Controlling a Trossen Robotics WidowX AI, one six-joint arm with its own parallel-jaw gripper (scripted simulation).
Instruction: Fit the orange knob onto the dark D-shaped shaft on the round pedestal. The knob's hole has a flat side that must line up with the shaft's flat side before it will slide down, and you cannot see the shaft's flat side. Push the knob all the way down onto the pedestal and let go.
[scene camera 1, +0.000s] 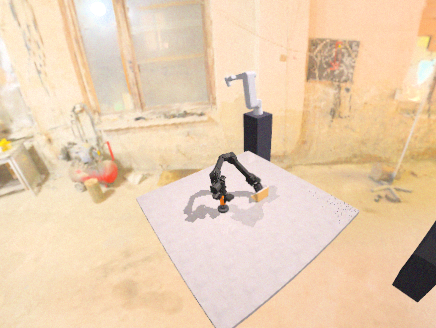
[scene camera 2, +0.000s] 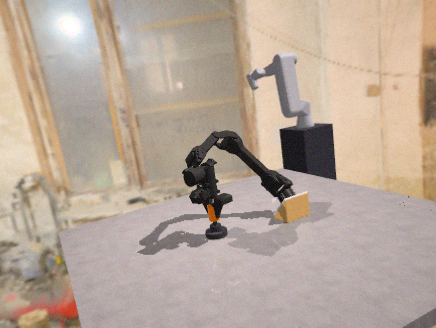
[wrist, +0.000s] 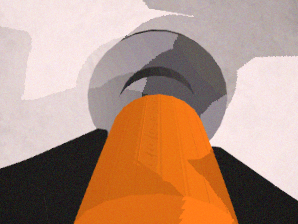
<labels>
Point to my gripper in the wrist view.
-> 157, 148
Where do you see an orange knob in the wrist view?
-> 157, 156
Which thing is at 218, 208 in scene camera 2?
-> My gripper.
</labels>
